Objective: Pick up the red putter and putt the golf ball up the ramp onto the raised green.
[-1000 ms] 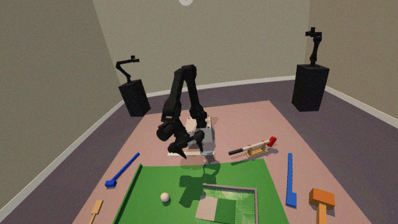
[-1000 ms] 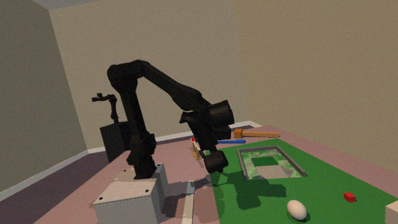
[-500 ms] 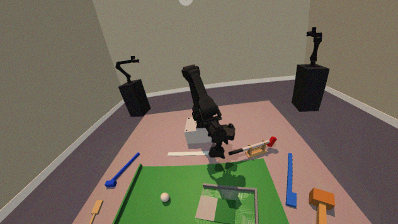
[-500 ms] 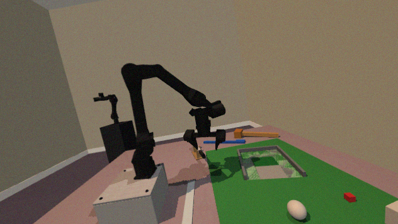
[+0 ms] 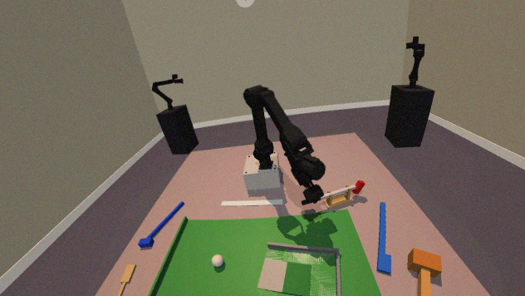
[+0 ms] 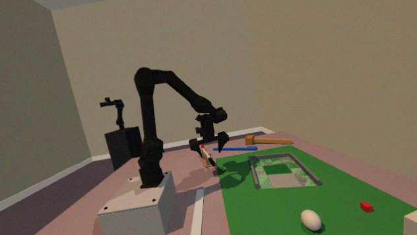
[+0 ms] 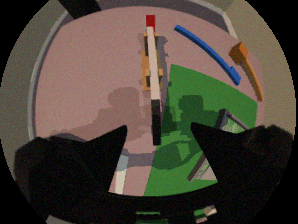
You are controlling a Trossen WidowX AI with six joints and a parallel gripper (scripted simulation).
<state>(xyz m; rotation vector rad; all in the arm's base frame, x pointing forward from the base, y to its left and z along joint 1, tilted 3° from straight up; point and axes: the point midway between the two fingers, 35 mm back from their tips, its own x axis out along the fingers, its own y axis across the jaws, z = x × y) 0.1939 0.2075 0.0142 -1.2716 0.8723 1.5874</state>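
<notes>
My gripper tip is now 50 mm past the wooden stand, 120 mm to the right of it and 60 mm above it. From my gripper tip the other things lie so: white golf ball 270 mm ahead, 320 mm to the right, 70 mm below; green mat 290 mm ahead, 170 mm to the right, 90 mm below; white strip 30 mm behind, 280 mm to the right, 90 mm below.
</notes>
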